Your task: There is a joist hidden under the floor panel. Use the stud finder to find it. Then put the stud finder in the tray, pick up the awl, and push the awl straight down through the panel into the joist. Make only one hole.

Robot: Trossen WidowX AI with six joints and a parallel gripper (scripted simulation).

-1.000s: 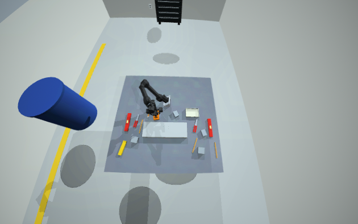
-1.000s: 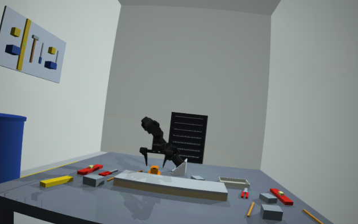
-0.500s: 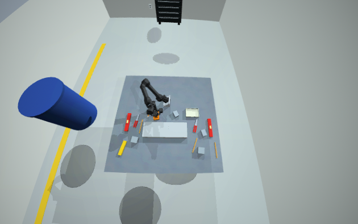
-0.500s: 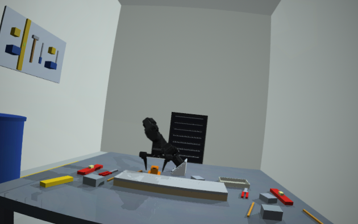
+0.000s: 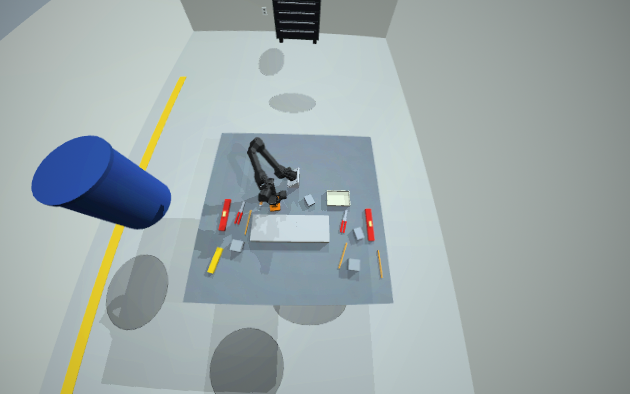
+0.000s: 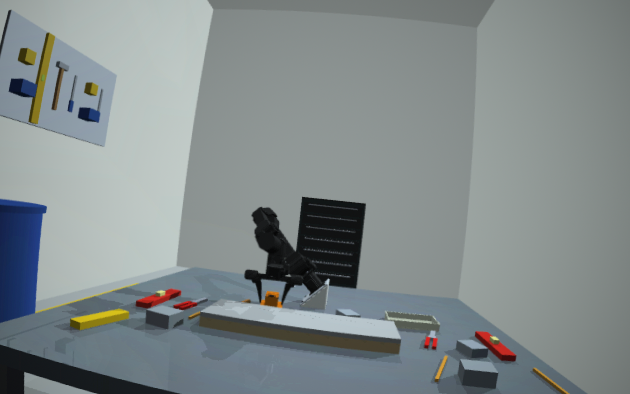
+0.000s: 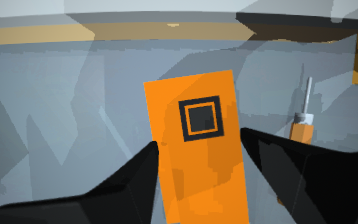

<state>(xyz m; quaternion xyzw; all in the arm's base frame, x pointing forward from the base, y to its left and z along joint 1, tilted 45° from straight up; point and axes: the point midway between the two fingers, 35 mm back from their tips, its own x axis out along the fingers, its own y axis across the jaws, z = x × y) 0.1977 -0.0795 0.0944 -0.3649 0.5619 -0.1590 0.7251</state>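
Now: gripper tip 2 cm below the orange stud finder. The rest, counted from my gripper tip: awl (1 cm ahead, 10 cm to the right, 2 cm below); tray (7 cm behind, 46 cm to the left, 1 cm below); yellow bar (41 cm ahead, 34 cm to the right, 2 cm below).
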